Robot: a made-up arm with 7 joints.
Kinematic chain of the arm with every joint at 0, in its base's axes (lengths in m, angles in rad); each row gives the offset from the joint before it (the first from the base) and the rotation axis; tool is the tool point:
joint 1: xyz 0 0.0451 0 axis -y
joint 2: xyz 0 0.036 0 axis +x
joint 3: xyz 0 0 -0.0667 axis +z
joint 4: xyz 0 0 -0.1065 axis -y
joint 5: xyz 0 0 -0.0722 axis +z
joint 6: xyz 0 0 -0.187 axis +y
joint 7: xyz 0 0 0 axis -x
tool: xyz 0 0 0
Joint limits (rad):
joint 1: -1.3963..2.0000
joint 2: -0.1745..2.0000
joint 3: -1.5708..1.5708
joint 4: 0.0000..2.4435
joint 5: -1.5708..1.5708
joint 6: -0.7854..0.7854
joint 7: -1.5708..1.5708
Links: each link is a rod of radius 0.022 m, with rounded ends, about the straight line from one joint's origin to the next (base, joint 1, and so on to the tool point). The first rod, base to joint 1, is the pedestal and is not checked.
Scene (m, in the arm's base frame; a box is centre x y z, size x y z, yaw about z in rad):
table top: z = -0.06
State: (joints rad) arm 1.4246 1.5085 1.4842 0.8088 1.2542 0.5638 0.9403
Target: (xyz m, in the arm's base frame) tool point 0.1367 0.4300 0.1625
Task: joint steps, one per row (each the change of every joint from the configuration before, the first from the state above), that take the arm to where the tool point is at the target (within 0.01 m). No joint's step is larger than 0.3 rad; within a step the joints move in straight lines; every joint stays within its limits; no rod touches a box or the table.
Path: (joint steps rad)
1: 0.1608 -0.2455 -0.2123 -0.0419 0.0000 0.0000 0.0000
2: 0.1608 -0.2456 -0.2123 -0.0419 0.0000 0.0000 0.0000
3: 0.1608 -0.2455 -0.2123 -0.0419 0.0000 0.0000 0.0000

